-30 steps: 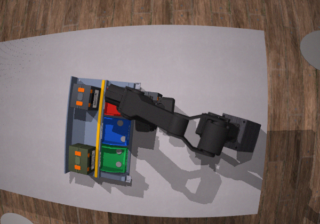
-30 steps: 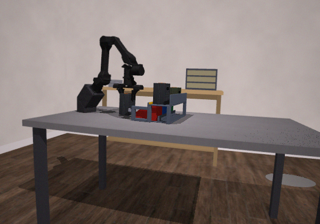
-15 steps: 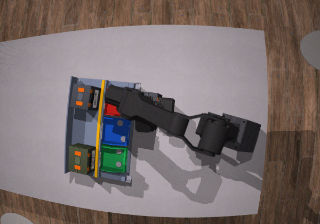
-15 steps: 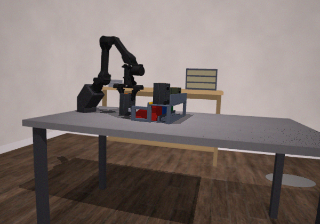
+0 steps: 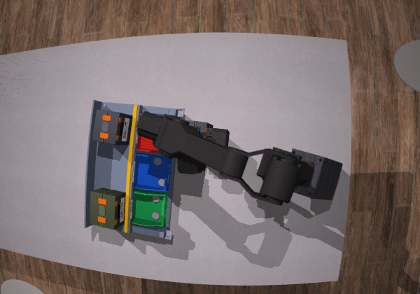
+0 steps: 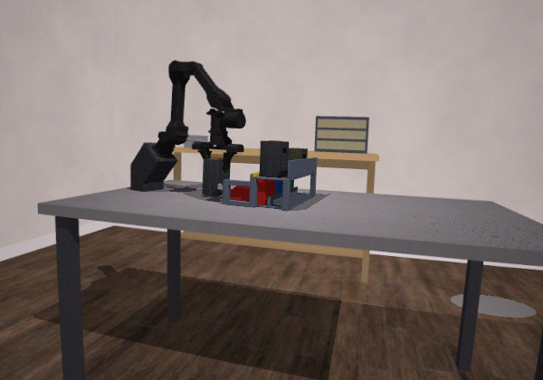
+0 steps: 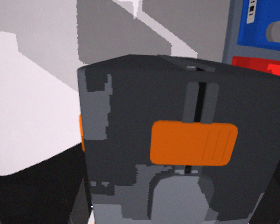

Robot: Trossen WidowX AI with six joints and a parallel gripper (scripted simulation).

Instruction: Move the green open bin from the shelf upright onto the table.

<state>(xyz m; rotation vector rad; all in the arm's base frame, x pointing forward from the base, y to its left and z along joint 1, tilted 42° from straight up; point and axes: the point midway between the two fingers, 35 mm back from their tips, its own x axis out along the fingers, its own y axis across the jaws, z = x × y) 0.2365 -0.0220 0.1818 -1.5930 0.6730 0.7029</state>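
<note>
The dark box is 6 cm below my hand. The rest, counted from my hand: red bin 14 cm ahead, 1 cm to the left, 10 cm below; then blue bin 14 cm ahead, 12 cm to the left, 10 cm below; then yellow rail 17 cm ahead, 13 cm to the left, 3 cm below.
</note>
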